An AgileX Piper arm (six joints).
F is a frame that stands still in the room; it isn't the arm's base.
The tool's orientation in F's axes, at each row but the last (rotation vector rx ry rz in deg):
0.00 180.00 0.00
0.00 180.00 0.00
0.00 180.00 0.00
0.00 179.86 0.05
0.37 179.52 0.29
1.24 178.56 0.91
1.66 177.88 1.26
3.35 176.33 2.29
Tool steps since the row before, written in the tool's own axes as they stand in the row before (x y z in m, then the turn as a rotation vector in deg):
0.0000 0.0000 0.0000 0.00 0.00 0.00
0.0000 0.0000 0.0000 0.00 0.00 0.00
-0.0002 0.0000 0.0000 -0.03 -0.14 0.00
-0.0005 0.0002 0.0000 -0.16 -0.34 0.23
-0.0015 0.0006 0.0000 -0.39 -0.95 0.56
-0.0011 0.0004 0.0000 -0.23 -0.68 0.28
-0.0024 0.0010 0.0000 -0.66 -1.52 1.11
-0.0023 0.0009 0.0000 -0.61 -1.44 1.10
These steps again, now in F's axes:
0.0000 0.0000 0.0000 0.00 0.00 0.00
0.0000 0.0000 0.0000 0.00 0.00 0.00
0.0002 0.0000 0.0000 0.03 -0.14 0.00
0.0005 0.0002 0.0000 0.16 -0.34 -0.23
0.0015 0.0006 0.0000 0.39 -0.95 -0.56
0.0011 0.0004 0.0000 0.23 -0.68 -0.28
0.0024 0.0010 0.0001 0.67 -1.52 -1.11
0.0023 0.0008 0.0002 0.62 -1.43 -1.10

